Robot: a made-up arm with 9 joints. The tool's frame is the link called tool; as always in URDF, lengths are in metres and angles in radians. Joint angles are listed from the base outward.
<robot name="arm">
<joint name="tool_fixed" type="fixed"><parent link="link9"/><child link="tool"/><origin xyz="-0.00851 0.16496 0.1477" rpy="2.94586 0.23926 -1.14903"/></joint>
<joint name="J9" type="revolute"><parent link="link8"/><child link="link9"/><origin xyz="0.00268 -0.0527 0.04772" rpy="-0.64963 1.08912 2.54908"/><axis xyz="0 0 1"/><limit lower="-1.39" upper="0.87"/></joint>
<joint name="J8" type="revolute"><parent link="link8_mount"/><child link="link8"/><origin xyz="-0.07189 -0.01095 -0.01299" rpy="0.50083 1.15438 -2.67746"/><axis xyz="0 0 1"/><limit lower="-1.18" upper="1.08"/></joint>
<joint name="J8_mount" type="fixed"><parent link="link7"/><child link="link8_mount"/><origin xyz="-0.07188 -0.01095 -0.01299" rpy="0 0 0"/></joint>
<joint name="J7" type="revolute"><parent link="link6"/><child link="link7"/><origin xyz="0.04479 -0.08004 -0.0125" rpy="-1.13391 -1.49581 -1.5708"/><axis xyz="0 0 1"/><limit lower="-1.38" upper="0.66"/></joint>
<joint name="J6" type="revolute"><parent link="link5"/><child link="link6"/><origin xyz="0.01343 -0.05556 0.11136" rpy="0.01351 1.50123 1.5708"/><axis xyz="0 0 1"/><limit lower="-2.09" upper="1.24"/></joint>
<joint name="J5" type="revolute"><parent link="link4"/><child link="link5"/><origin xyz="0.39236 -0.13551 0.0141" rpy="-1.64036 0.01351 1.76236"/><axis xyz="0 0 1"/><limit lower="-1.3" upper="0.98"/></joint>
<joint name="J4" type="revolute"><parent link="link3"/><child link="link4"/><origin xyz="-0.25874 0.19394 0.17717" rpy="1.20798 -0.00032 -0.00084"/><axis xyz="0 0 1"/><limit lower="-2.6" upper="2.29"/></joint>
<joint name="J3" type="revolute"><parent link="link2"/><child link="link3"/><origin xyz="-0.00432 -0.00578 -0.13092" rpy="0.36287 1.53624 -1.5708"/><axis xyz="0 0 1"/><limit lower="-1.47" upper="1.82"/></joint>
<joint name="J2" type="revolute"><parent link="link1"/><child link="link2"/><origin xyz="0.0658 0.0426 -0.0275" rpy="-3.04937 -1.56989 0"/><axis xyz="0 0 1"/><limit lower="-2.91" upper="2.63"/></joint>
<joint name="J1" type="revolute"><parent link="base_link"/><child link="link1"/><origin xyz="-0.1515 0.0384 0.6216" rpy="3.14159 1.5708 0"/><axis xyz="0 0 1"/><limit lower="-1.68" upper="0.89"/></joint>
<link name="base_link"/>
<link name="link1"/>
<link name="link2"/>
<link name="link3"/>
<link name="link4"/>
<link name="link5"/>
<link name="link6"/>
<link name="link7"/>
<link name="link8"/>
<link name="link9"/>
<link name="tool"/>
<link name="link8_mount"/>
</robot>
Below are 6 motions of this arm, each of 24 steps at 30 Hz.
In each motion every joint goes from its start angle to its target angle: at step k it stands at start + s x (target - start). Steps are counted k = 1, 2, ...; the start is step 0. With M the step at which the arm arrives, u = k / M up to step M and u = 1 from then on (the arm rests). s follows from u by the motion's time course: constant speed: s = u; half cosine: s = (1 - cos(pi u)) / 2; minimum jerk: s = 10 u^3 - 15 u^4 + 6 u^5.
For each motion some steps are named. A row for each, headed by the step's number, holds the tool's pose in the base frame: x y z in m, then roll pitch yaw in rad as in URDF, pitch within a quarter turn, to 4 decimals.
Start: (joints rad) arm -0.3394 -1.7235 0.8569 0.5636 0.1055 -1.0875 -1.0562 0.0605 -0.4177
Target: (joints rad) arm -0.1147 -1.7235 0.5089 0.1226 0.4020 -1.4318 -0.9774 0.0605 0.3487
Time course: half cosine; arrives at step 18
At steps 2, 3, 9, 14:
2: 0.1305 0.1764 0.3142 -0.7814 -1.1423 0.8100
3: 0.1272 0.1696 0.3099 -0.7871 -1.1411 0.7911
9: 0.0944 0.0943 0.2679 -0.8863 -1.1798 0.5879
14: 0.0804 0.0366 0.2423 -1.0062 -1.3068 0.4413

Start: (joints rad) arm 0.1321 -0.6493 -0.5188 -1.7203 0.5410 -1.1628 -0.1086 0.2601 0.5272
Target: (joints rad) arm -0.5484 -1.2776 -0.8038 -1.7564 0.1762 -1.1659 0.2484 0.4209 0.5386
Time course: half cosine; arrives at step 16
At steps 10, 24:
10: 0.0915 0.0135 0.4687 -2.8974 0.1335 -2.5063
24: 0.0962 0.1036 0.3907 -2.8886 0.0413 -2.2664

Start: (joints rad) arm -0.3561 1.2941 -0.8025 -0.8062 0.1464 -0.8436 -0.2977 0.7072 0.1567
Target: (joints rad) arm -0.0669 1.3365 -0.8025 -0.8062 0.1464 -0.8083 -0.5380 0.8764 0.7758
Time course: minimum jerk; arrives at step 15
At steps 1, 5, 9, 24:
1: -0.4862 -0.0918 0.5446 -2.7118 -0.3618 0.2748
5: -0.4939 -0.1033 0.5467 -2.8745 -0.3957 0.3792
9: -0.5054 -0.1322 0.5645 3.0272 -0.3730 0.6562
24: -0.5086 -0.1500 0.5881 2.7970 -0.2756 0.8368

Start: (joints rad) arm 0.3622 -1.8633 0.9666 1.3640 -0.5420 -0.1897 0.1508 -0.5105 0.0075
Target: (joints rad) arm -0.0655 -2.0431 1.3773 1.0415 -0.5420 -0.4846 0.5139 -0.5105 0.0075
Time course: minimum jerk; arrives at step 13
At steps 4, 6, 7, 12, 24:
4: 0.4104 0.4131 0.4033 1.0980 -0.3481 -1.7642
6: 0.3805 0.4390 0.4831 0.9848 -0.0722 -1.7436
7: 0.3649 0.4439 0.5271 0.9204 0.0804 -1.7452
12: 0.3236 0.4248 0.6422 0.6939 0.5097 -1.8112
24: 0.3232 0.4244 0.6432 0.6912 0.5136 -1.8123

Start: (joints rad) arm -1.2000 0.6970 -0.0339 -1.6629 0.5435 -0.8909 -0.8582 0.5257 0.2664
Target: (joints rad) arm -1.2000 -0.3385 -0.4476 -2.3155 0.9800 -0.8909 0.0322 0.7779 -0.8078
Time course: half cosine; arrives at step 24
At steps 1, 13, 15, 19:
1: -0.4587 0.0363 0.5587 2.8055 -0.1529 0.5925
13: -0.3836 -0.0300 0.4550 2.5133 -0.3991 1.1750
15: -0.3685 -0.0350 0.4359 2.4377 -0.3891 1.3080
19: -0.3484 -0.0401 0.4014 2.3214 -0.3208 1.4919

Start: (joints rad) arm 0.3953 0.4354 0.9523 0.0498 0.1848 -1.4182 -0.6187 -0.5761 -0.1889
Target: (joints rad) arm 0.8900 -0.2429 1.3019 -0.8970 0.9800 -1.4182 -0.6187 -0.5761 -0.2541
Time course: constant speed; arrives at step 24
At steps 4, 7, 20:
4: -0.1461 -0.3553 0.6012 2.4748 -0.8663 1.1951
7: -0.1386 -0.3381 0.5989 2.4243 -0.8483 1.1706
20: -0.1103 -0.2606 0.5202 2.0835 -0.8765 1.2233

